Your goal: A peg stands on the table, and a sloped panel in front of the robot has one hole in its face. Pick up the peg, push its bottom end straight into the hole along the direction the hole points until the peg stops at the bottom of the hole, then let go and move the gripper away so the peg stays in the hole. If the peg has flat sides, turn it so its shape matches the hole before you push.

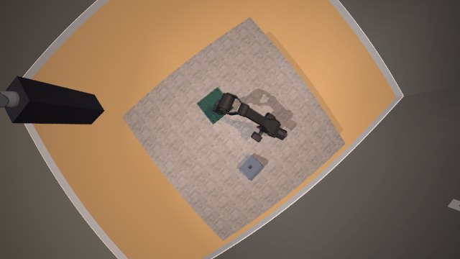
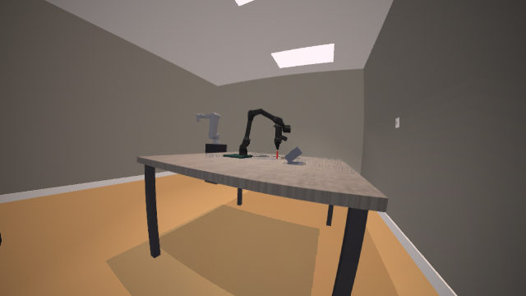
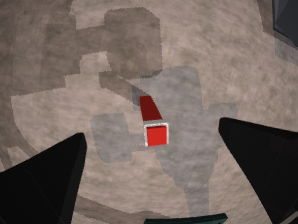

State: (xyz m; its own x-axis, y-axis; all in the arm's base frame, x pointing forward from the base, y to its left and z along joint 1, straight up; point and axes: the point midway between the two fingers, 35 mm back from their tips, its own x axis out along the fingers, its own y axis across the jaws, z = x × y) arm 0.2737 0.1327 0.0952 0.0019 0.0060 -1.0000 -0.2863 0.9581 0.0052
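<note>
Now: the red peg 2 cm below my gripper tip. The rest, counted from my gripper tip: sloped panel 22 cm to the right, 19 cm ahead, 2 cm below.
</note>
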